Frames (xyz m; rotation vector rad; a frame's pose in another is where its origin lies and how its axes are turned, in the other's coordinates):
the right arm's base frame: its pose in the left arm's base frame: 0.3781 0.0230 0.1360 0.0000 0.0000 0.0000
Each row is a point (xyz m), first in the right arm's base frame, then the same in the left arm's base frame.
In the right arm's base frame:
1: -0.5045 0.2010 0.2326
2: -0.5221 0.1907 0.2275
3: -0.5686 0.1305 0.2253
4: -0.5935 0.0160 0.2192
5: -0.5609 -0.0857 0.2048
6: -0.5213 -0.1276 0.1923
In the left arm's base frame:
1: -0.1264 0.2240 0.3686
2: -0.1440 0.2137 0.3635
3: -0.1905 0.1535 0.3613
4: -0.2154 0.0390 0.3552
5: -0.1828 -0.0627 0.3408
6: -0.1432 -0.1046 0.3283

